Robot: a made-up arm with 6 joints. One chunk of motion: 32 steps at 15 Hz.
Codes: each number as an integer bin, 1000 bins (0 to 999) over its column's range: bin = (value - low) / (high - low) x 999, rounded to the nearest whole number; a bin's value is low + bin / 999 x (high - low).
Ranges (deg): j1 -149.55..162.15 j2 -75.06..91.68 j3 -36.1..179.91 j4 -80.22..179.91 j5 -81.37..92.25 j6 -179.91..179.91
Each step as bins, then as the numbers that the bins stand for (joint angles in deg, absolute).
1 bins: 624 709 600 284 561 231
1 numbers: 45.15 43.28 93.64 -6.27 16.13 -96.71
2 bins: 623 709 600 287 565 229
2 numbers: 44.83 43.28 93.64 -5.49 16.82 -97.43
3 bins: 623 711 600 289 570 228
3 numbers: 44.83 43.61 93.64 -4.97 17.69 -97.79
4 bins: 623 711 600 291 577 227
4 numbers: 44.83 43.61 93.64 -4.45 18.91 -98.15
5 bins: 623 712 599 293 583 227
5 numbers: 44.83 43.78 93.42 -3.93 19.95 -98.15
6 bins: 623 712 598 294 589 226
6 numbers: 44.83 43.78 93.20 -3.67 20.99 -98.51
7 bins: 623 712 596 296 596 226
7 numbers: 44.83 43.78 92.77 -3.14 22.21 -98.51
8 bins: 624 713 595 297 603 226
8 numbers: 45.15 43.94 92.55 -2.88 23.43 -98.51
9 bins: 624 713 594 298 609 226
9 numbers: 45.15 43.94 92.34 -2.62 24.47 -98.51
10 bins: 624 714 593 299 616 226
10 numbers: 45.15 44.11 92.12 -2.36 25.69 -98.51
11 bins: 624 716 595 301 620 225
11 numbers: 45.15 44.45 92.55 -1.84 26.38 -98.87
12 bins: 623 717 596 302 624 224
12 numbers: 44.83 44.61 92.77 -1.58 27.08 -99.23
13 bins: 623 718 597 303 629 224
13 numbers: 44.83 44.78 92.99 -1.32 27.95 -99.23
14 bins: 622 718 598 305 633 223
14 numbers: 44.52 44.78 93.20 -0.80 28.64 -99.59
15 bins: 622 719 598 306 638 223
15 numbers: 44.52 44.95 93.20 -0.54 29.51 -99.59
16 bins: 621 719 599 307 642 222
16 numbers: 44.21 44.95 93.42 -0.28 30.21 -99.95
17 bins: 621 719 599 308 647 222
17 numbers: 44.21 44.95 93.42 -0.02 31.07 -99.95
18 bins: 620 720 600 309 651 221
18 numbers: 43.90 45.11 93.64 0.24 31.77 -100.31
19 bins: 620 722 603 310 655 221
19 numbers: 43.90 45.45 94.28 0.50 32.46 -100.31
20 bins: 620 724 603 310 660 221
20 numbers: 43.90 45.78 94.28 0.50 33.33 -100.31
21 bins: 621 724 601 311 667 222
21 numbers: 44.21 45.78 93.85 0.76 34.55 -99.95
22 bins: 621 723 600 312 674 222
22 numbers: 44.21 45.61 93.64 1.02 35.77 -99.95
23 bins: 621 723 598 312 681 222
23 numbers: 44.21 45.61 93.20 1.02 36.98 -99.95
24 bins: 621 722 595 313 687 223
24 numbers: 44.21 45.45 92.55 1.28 38.03 -99.59
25 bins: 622 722 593 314 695 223
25 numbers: 44.52 45.45 92.12 1.54 39.42 -99.59
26 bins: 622 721 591 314 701 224
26 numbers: 44.52 45.28 91.69 1.54 40.46 -99.23
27 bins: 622 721 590 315 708 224
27 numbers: 44.52 45.28 91.47 1.80 41.68 -99.23
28 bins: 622 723 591 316 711 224
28 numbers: 44.52 45.61 91.69 2.06 42.20 -99.23
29 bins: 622 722 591 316 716 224
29 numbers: 44.52 45.45 91.69 2.06 43.07 -99.23
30 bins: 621 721 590 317 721 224
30 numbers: 44.21 45.28 91.47 2.32 43.94 -99.23
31 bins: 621 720 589 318 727 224
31 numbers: 44.21 45.11 91.26 2.58 44.98 -99.23
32 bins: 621 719 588 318 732 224
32 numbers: 44.21 44.95 91.04 2.58 45.85 -99.23
